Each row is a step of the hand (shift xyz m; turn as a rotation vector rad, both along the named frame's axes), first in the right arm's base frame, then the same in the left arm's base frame.
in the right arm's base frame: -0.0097 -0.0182 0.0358 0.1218 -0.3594 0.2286
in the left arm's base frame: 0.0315 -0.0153 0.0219 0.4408 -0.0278 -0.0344
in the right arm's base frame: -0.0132 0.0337 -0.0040 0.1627 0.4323 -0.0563
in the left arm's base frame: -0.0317 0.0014 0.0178 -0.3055 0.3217 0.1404
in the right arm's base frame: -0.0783 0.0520 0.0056 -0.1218 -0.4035 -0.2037
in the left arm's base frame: -0.0603 -0.0505 0.0518 0.1451 -0.2791 -0.3467
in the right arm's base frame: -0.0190 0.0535 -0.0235 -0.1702 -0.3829 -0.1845
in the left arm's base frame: -0.0597 0.0036 0.0139 0.1256 -0.3146 -0.3080
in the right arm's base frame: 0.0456 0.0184 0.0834 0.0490 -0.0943 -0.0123
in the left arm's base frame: 0.0492 0.0512 0.0658 0.0788 0.0065 -0.0720
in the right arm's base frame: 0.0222 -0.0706 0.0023 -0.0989 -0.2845 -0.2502
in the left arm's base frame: 0.0612 -0.0081 -0.0409 0.0360 -0.2113 -0.3277
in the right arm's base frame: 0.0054 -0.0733 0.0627 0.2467 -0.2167 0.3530
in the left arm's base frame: 0.0932 -0.0231 0.0110 0.4458 0.1470 0.1100
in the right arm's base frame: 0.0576 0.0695 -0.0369 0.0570 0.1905 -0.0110
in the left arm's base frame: -0.0555 0.0798 -0.0080 -0.1312 0.1287 0.0768
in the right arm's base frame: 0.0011 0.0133 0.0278 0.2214 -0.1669 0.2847
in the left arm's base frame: 0.0066 0.0071 0.0293 0.3607 0.1423 0.0872
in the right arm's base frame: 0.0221 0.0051 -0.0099 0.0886 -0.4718 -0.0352
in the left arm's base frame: -0.0026 0.0220 -0.0110 0.3606 -0.1100 -0.2992
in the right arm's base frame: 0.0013 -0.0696 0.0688 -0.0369 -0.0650 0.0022
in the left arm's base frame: 0.0927 -0.0252 0.0189 0.0384 -0.0599 -0.0230
